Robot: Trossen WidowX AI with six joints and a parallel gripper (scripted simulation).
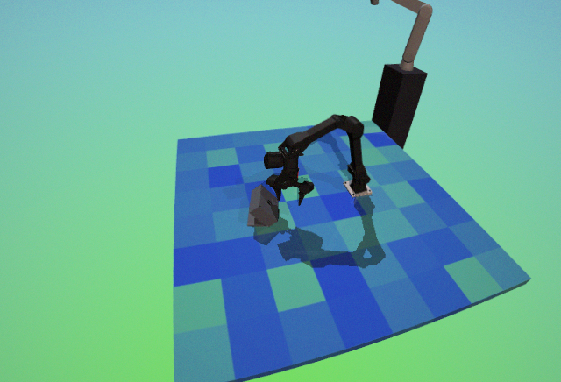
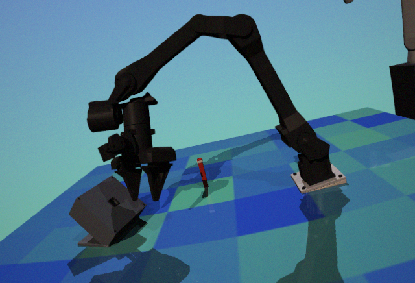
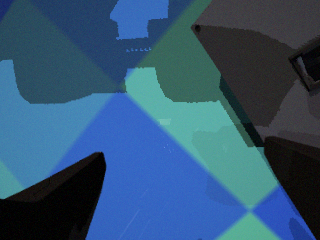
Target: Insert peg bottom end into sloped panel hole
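My gripper tip is 11 cm past the square-sided peg, 20 cm to the left of it and 1 cm above it. From my gripper tip the other things lie so: dark sloped panel 10 cm ahead, 3 cm to the right, 2 cm below.
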